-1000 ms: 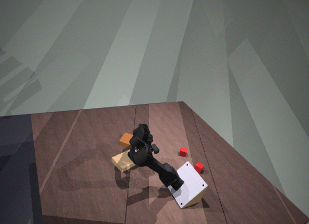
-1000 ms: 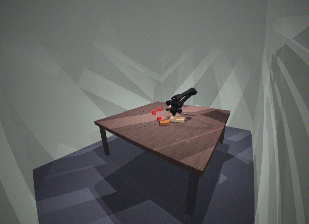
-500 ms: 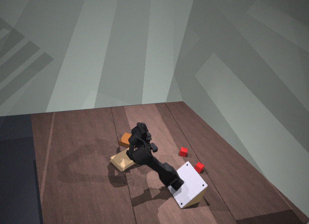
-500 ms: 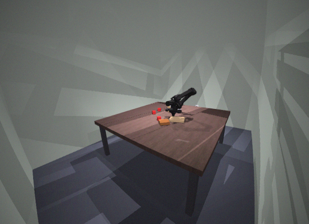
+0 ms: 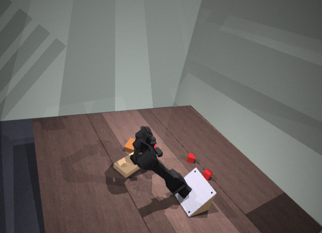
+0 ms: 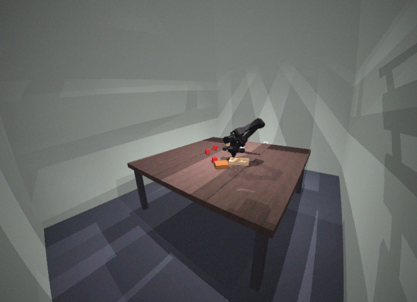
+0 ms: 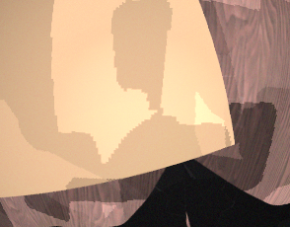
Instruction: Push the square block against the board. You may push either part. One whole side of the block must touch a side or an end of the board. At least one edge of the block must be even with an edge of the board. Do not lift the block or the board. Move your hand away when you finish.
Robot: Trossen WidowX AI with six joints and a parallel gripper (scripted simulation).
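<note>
Right now my gripper tip is 4 cm short of the pale board and 7 cm to the right of it. Also, from my gripper tip: square block 17 cm ahead, 3 cm to the right.
</note>
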